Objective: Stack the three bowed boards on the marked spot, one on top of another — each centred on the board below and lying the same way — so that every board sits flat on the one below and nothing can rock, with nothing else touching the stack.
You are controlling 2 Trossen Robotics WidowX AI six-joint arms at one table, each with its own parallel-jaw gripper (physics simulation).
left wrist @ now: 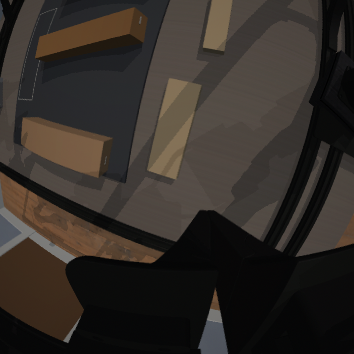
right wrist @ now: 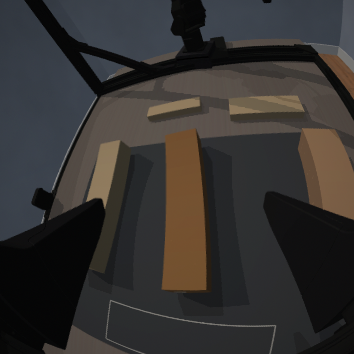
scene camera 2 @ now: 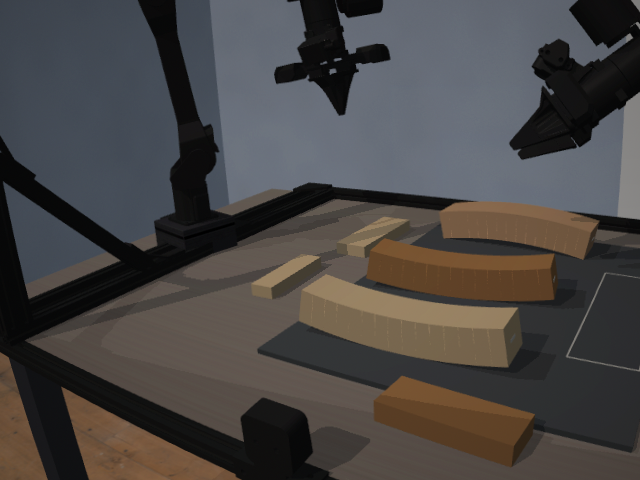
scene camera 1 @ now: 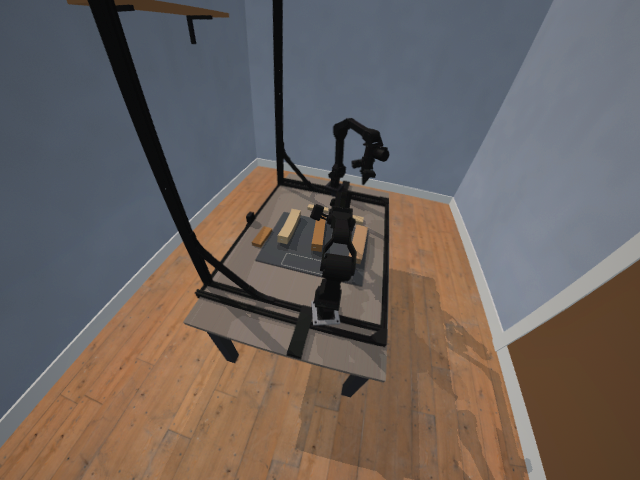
Labels:
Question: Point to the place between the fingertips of my right gripper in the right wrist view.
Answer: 185,203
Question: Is my left gripper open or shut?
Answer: Shut.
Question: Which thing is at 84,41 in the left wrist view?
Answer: A dark brown bowed board.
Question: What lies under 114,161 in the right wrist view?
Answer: A pale bowed board.

